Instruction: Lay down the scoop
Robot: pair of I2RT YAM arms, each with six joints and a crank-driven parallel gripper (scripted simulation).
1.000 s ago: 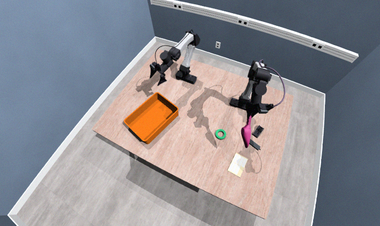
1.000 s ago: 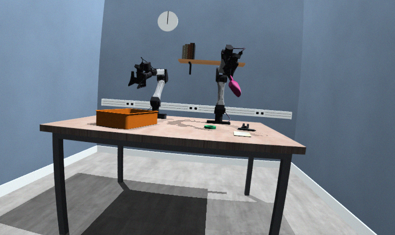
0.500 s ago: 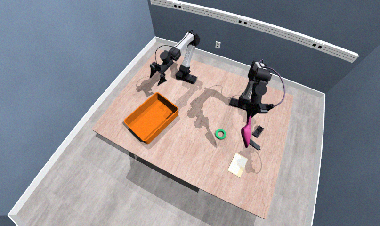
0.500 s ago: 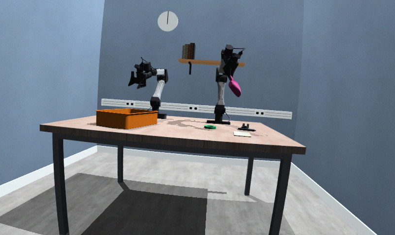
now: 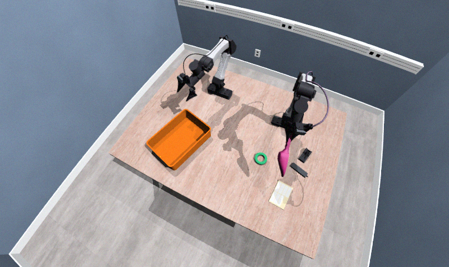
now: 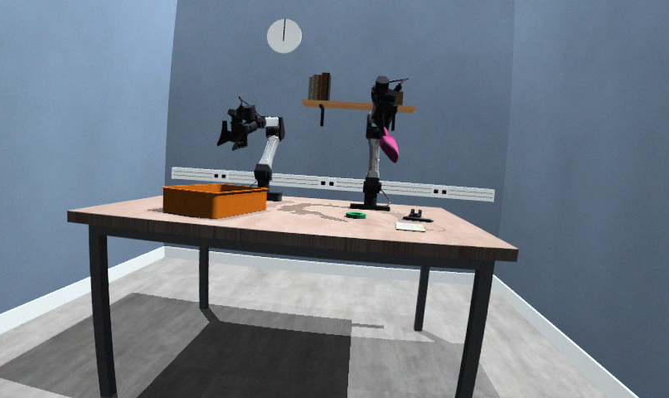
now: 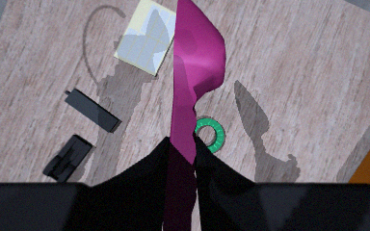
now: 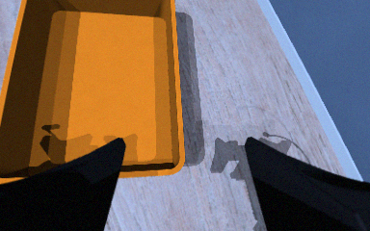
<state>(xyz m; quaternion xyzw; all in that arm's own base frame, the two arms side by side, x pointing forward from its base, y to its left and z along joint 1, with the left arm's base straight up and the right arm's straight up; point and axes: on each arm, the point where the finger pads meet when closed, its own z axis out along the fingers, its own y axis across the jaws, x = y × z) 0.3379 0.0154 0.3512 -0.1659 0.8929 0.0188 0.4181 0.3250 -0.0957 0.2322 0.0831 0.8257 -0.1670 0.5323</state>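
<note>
Right now my left hand is 6 cm short of the magenta scoop, 4 cm above it and 1 cm to the right of it. Round my left hand: green ring 35 cm below, 9 cm to the right, 1 cm ahead; pale card 36 cm below, 15 cm ahead, 13 cm to the left; black stand 35 cm below, 17 cm behind, 16 cm to the left.
</note>
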